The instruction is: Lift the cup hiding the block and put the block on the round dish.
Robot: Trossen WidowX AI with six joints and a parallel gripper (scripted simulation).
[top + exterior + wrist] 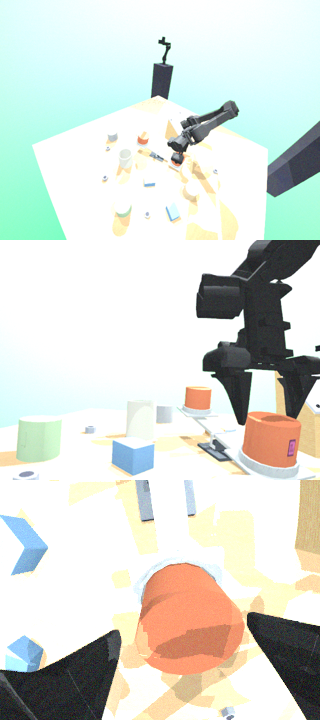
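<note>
The pale teal block is 40 mm below my gripper tip. Also, from my gripper tip: green cylinder 370 mm ahead, 10 mm to the right, 50 mm below; then grey cylinder 180 mm ahead, 490 mm to the right, 50 mm below; then cream cup 220 mm ahead, 230 mm to the right, 40 mm below.
</note>
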